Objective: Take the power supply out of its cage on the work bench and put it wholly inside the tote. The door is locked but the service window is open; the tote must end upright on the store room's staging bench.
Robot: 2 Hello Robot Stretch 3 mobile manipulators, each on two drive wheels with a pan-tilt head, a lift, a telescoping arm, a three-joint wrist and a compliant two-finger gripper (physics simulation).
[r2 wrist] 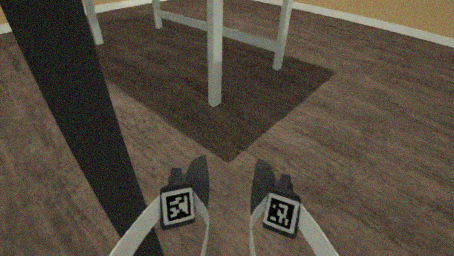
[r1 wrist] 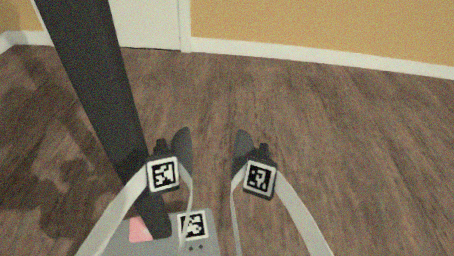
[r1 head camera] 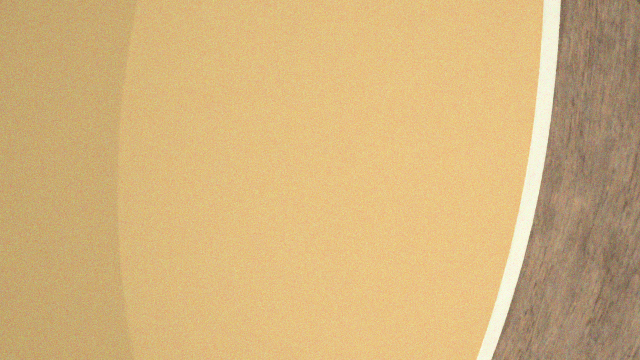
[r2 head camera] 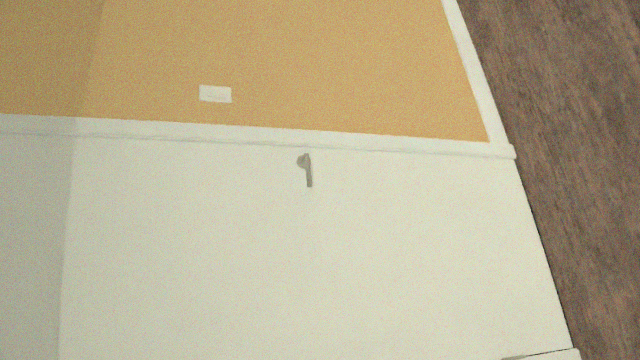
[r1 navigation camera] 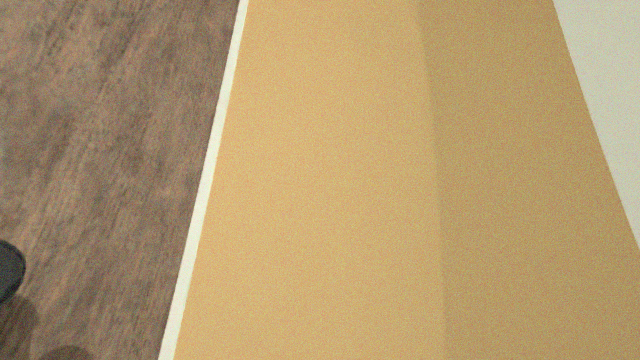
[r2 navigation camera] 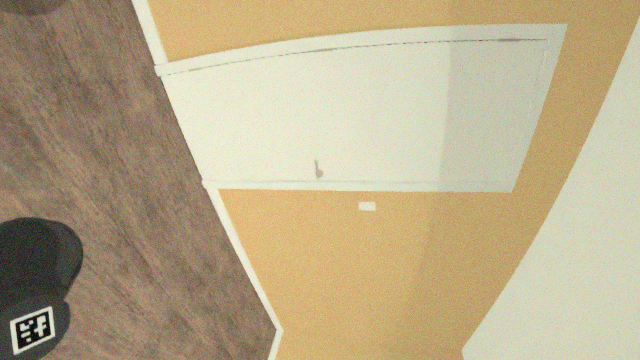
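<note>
r1's gripper [r1 wrist: 213, 146] is open above the wood floor, with no object between its fingers. r2's gripper [r2 wrist: 230, 176] is open above the floor, also with no object between its fingers. A bench on pale legs [r2 wrist: 214, 60] stands ahead of r2's gripper; its top is out of view and I cannot tell which bench it is. A white door [r2 head camera: 300, 260] [r2 navigation camera: 320, 120] with a grey lever handle [r2 head camera: 309, 172] [r2 navigation camera: 318, 171] appears shut in r2's head and navigation views. The power supply, cage, tote and service window do not show.
Yellow walls [r1 head camera: 325, 175] [r1 navigation camera: 325, 175] with white skirting face r1's head and navigation cameras. Part of a white door [r1 wrist: 150, 25] shows beyond r1's gripper. A dark mast [r1 wrist: 95, 90] [r2 wrist: 70, 90] crosses the left of each wrist view. A white switch plate [r2 head camera: 215, 94] [r2 navigation camera: 367, 206] is beside r2's door.
</note>
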